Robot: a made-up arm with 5 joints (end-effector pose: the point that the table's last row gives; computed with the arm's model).
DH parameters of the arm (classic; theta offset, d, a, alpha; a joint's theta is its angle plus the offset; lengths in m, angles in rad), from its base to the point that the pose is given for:
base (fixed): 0 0.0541 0 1.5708
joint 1: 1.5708 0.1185 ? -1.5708
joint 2: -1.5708 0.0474 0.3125 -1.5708
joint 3: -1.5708 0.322 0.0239 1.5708
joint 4: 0 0.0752 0.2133 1.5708
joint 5: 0.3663 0 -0.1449 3.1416
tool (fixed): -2.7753 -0.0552 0 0
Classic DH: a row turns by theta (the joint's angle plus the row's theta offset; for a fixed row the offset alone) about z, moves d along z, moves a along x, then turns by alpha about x.
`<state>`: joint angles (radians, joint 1 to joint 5).
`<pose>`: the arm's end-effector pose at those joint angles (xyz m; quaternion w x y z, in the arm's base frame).
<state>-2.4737 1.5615 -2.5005 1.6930 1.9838</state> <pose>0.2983 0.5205 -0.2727 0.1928 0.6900 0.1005 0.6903</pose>
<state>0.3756 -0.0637 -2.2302 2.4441 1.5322</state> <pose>-0.4170 -0.5366 0.6152 0.0542 0.3678 0.8987 -0.2325</pose>
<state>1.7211 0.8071 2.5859 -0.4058 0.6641</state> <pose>-0.5709 -0.1967 0.0572 0.6346 -0.5796 -0.2390 0.4519</pose>
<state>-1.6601 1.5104 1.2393 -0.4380 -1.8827</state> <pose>0.6228 0.0409 0.3156 0.4100 -0.5906 -0.3206 -0.6167</pose>
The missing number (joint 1, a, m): 0.1693
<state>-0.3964 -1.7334 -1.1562 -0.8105 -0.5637</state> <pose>-0.0093 -0.3088 -0.0566 0.7736 0.3944 0.1941 -0.4563</pose>
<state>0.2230 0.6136 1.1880 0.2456 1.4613</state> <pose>-0.2624 -0.4165 0.7964 0.8945 -0.3923 -0.1126 -0.1827</pose>
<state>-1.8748 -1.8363 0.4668 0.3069 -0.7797</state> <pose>-0.0751 -0.3373 0.3002 0.5727 0.7649 0.1606 -0.2472</pose>
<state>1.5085 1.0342 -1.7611 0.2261 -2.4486</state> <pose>-0.3622 0.1448 0.2869 0.7068 -0.4943 -0.5054 -0.0261</pose>
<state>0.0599 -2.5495 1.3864 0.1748 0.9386</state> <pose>0.0007 0.1523 -0.3187 0.3538 0.9024 -0.2121 0.1248</pose>
